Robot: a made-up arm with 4 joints. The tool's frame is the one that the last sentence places. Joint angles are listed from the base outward.
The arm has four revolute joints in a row. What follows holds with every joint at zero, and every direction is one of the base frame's. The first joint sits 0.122 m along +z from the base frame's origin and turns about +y. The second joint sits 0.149 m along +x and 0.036 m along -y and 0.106 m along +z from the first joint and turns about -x. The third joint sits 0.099 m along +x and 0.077 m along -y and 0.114 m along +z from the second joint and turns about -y. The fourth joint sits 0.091 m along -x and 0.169 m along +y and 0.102 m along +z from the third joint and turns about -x. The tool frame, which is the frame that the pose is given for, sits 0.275 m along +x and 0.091 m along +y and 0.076 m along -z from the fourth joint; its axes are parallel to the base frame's.
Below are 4 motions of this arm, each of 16 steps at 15 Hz.
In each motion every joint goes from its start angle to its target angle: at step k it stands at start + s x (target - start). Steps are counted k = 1, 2, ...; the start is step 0. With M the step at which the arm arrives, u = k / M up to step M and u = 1 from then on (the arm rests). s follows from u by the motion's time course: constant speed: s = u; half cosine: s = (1 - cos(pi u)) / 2; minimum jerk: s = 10 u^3 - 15 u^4 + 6 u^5.
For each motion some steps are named. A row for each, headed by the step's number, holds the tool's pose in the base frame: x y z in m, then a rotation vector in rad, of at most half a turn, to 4 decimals.
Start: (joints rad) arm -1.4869 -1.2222 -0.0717 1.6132
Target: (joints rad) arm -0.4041 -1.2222 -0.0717 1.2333
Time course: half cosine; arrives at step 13
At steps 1, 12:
1: -0.1133 -0.1394 0.5680 -0.3647 -1.4397 -0.2250
12: 0.3184 -0.1055 0.4659 -0.0305 -0.3957 0.0631

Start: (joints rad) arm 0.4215 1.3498 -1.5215 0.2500
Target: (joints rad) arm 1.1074 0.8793 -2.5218 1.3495
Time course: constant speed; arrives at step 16
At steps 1, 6, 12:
1: 0.1934 -0.0655 -0.0432 -1.5176 1.8842 -0.5629
6: 0.1222 -0.0422 -0.0068 -1.5175 2.5814 -0.1186
12: 0.1017 -0.0135 0.0497 0.8521 -2.5088 -0.5400

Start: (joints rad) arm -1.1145 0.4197 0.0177 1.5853
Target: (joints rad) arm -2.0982 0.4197 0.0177 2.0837
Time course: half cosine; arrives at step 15
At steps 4, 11, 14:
4: -0.0925 0.0263 0.6009 -1.7480 -0.7732 -1.3140
11: -0.4020 0.0188 0.4299 -1.4732 -0.8238 -2.1703
14: -0.4519 0.0190 0.3609 -1.3517 -0.7922 -2.3597

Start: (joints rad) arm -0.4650 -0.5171 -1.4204 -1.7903
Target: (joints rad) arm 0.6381 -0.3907 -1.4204 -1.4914
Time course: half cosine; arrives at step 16
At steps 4, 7, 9, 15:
4: 0.4128 0.1143 0.4037 1.8503 1.1949 -0.6898
7: 0.4703 0.1227 0.2753 1.7138 1.3683 -0.9287
9: 0.4878 0.1289 0.1701 1.5912 1.5086 -1.0975
15: 0.4524 0.1407 -0.0383 1.3010 1.8106 -1.3984

